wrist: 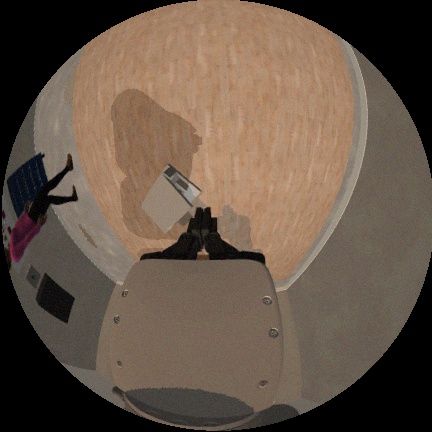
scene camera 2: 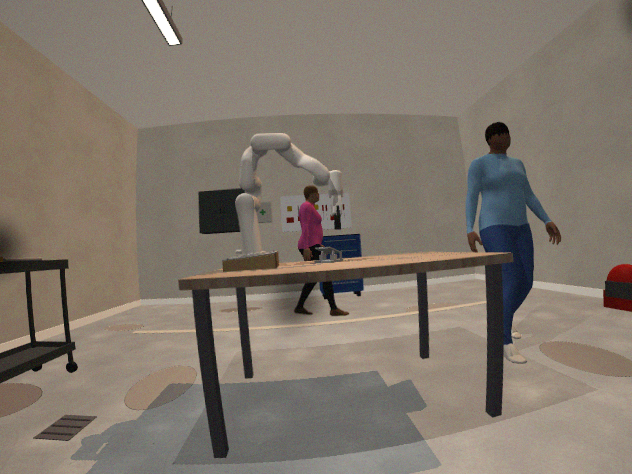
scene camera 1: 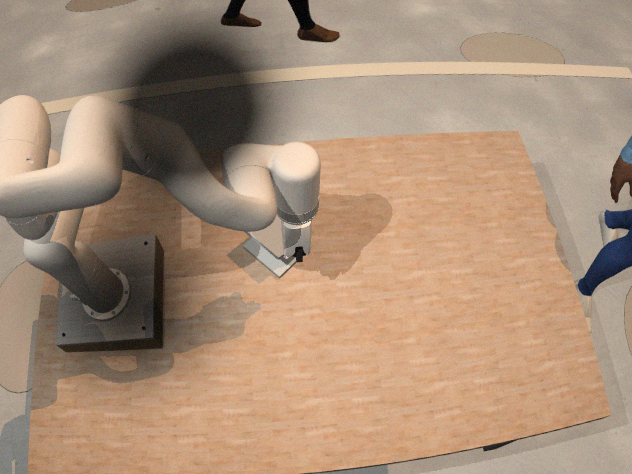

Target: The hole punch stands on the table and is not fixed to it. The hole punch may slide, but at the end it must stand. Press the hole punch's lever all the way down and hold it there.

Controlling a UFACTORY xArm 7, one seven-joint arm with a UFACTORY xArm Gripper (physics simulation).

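Places are measured from the arm's base along level axes (x ahead, y left, z up), in centimetres.
Where they show: gripper, fingertip midpoint: (wrist: 204,216) (scene camera 2: 337,229) (scene camera 1: 297,252); arm's base, link origin: (scene camera 2: 253,254) (scene camera 1: 106,294).
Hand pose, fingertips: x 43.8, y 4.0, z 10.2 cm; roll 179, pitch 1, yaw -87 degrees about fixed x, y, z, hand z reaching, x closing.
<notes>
Each offset is from my fingertips to the top centre of the thing. "pt": to the spot under its first point.
The grey hole punch {dz -8.5, dx -5.2, dy +10.5 cm} (scene camera 1: 262,257) (scene camera 2: 328,254) (wrist: 182,184) stands on the table (scene camera 1: 433,306) (scene camera 2: 357,270) (wrist: 260,100). In scene camera 1 the arm and hand hide most of it. In the wrist view its broad pale lever {dz -8.5, dx -5.2, dy +10.5 cm} (wrist: 166,206) shows to the left of the fingertips. In scene camera 2 the lever {pt dz -9.5, dx -5.8, dy +5.3 cm} (scene camera 2: 327,248) is up, with a gap between it and the base. My gripper (scene camera 1: 299,254) (scene camera 2: 337,226) (wrist: 204,216) is shut and empty, pointing down. Its fingertips are above the punch and apart from it, slightly to its right in scene camera 2.
The robot's base block (scene camera 1: 142,285) (scene camera 2: 255,261) is at the left end of the table. A person in pink (scene camera 2: 309,224) is behind the table and a person in blue (scene camera 2: 501,193) is beyond its right end. A blue cabinet (scene camera 2: 352,250) stands behind.
</notes>
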